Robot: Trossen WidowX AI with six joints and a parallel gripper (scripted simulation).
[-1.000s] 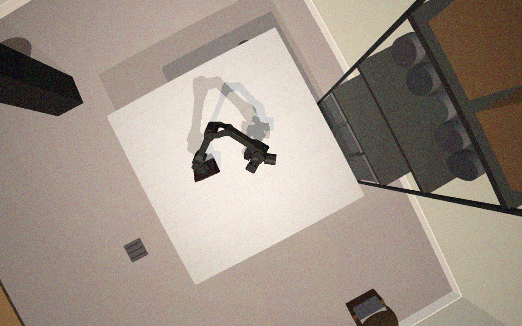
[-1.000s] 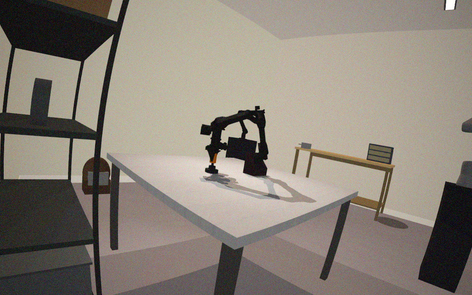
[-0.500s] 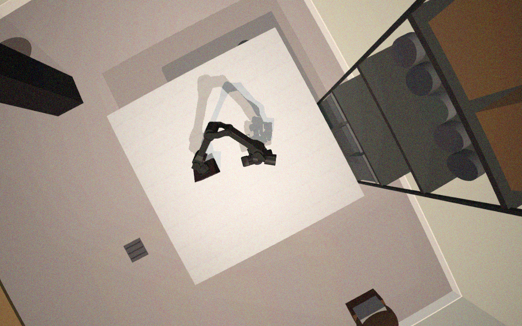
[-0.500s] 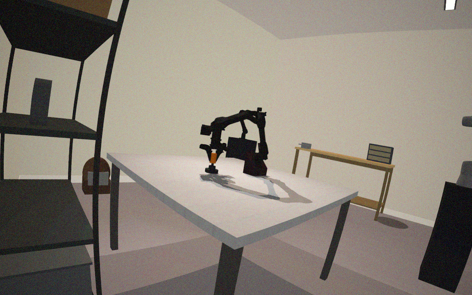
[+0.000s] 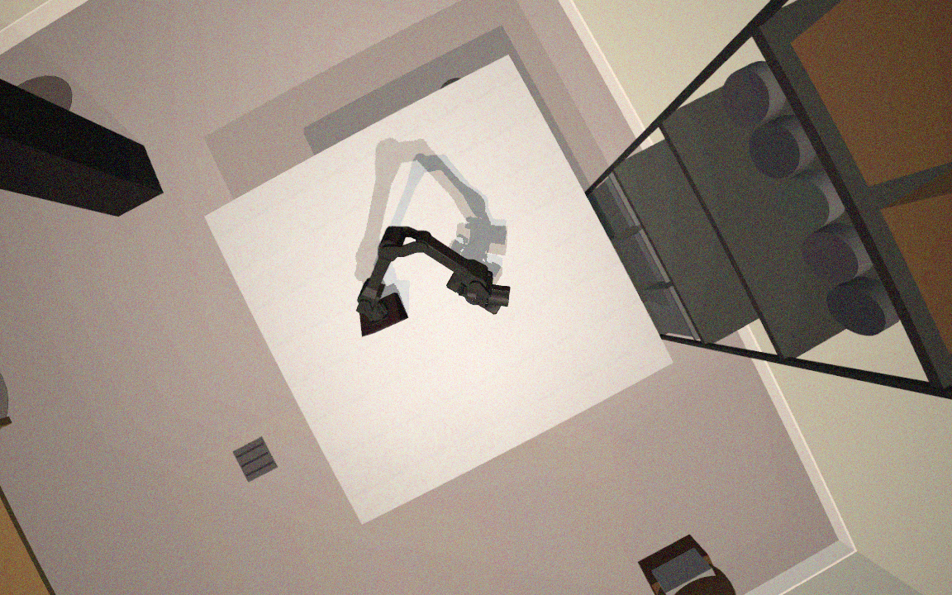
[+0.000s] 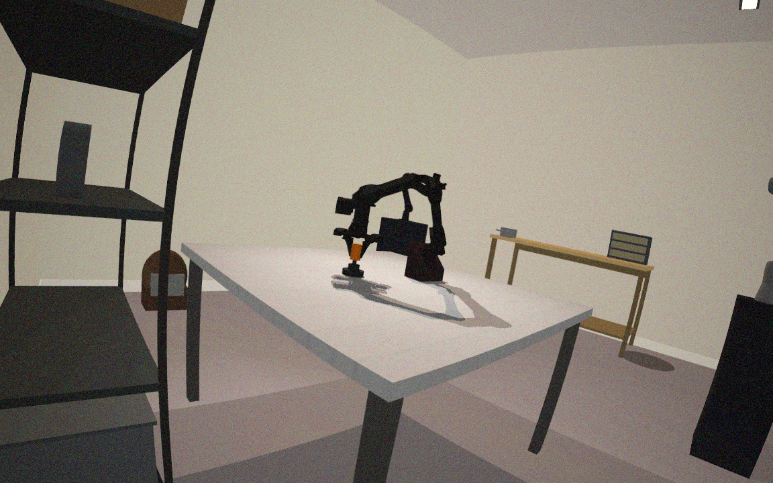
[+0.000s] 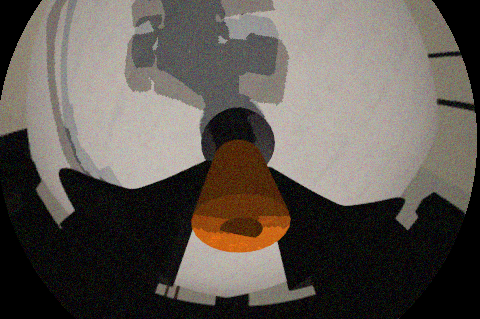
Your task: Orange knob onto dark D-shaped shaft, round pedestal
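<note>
Now: the orange knob 2 cm above my gripper tip. From my gripper tip the other things lie so: dark round pedestal: 4 cm below.
</note>
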